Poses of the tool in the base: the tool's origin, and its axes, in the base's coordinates. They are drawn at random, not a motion.
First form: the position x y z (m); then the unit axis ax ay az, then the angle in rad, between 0 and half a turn.
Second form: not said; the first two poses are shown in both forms.
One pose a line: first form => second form
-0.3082 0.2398 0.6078 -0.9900 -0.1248 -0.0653 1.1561 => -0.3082 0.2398 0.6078 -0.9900 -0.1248 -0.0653 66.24
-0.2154 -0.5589 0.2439 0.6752 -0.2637 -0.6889 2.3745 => -0.2154 -0.5589 0.2439 0.6752 -0.2637 -0.6889 136.05
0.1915 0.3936 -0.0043 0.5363 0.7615 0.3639 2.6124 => 0.1915 0.3936 -0.0043 0.5363 0.7615 0.3639 149.68
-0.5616 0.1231 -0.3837 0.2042 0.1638 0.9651 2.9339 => -0.5616 0.1231 -0.3837 0.2042 0.1638 0.9651 168.10
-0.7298 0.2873 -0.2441 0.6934 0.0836 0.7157 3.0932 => -0.7298 0.2873 -0.2441 0.6934 0.0836 0.7157 177.23
